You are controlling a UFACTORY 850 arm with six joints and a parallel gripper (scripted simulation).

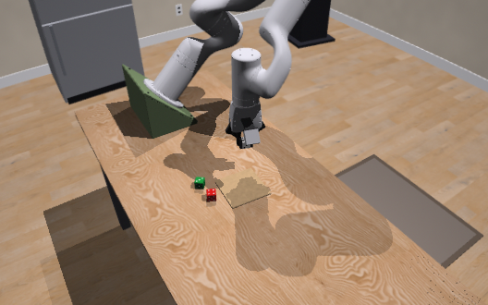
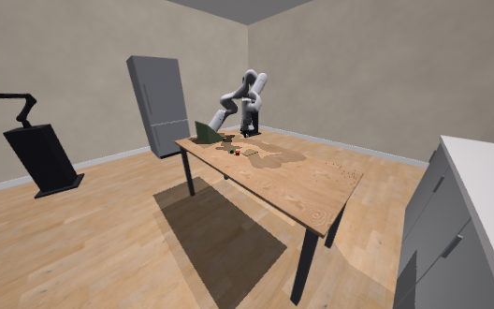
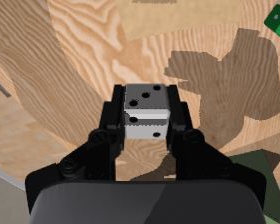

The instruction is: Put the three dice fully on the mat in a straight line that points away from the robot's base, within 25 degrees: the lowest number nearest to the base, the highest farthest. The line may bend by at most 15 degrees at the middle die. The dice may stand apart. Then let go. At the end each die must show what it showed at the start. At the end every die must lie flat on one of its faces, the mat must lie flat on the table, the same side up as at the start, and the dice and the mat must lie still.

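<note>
Now: the tan mat 120 mm below my hand, 80 mm ahead of it and 50 mm to the right of it. Also, from my hand: green die: 170 mm to the right, 110 mm below, 10 mm ahead; then red die: 160 mm to the right, 110 mm below, 80 mm ahead; then white die: 10 mm below.
</note>
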